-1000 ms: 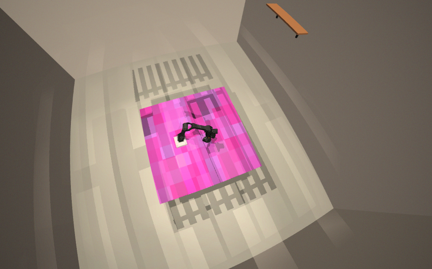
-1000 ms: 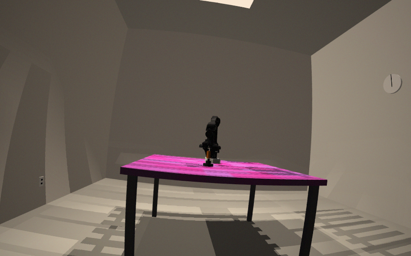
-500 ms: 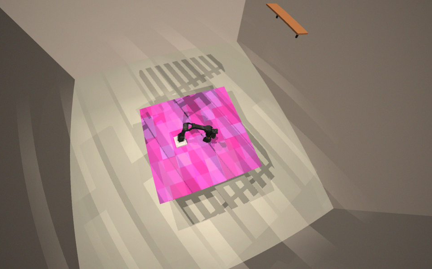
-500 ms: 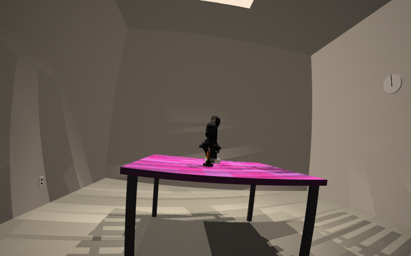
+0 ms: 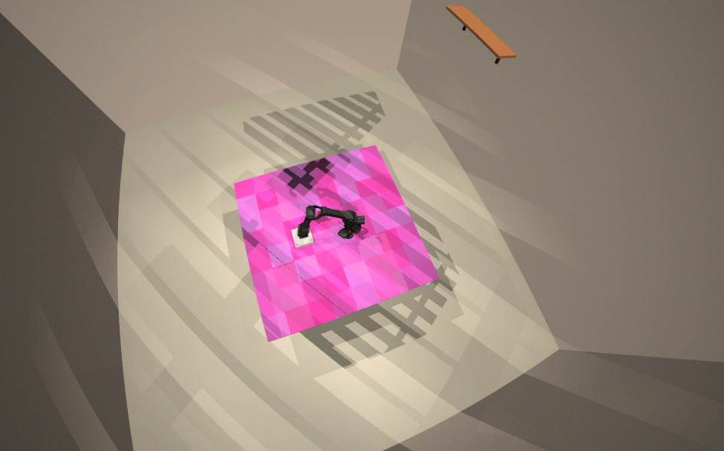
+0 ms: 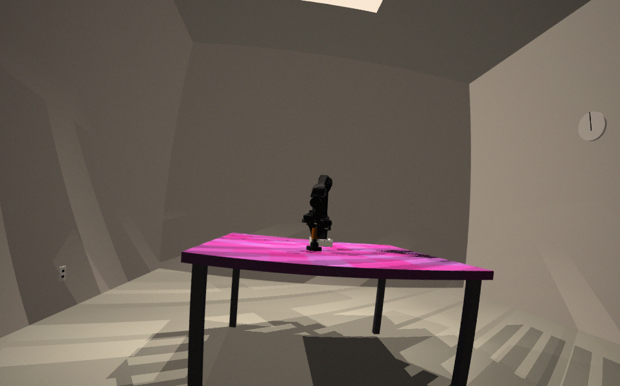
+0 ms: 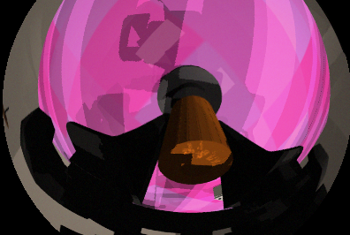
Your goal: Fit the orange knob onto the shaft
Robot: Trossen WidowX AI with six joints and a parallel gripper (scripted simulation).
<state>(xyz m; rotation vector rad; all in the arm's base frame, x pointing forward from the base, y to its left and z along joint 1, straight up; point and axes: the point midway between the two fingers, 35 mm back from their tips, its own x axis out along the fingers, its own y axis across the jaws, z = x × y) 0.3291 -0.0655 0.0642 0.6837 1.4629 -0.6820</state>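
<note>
Right now my gripper tip is 20 mm below the orange knob. Also, from my gripper tip: dark round pedestal (40 mm below).
</note>
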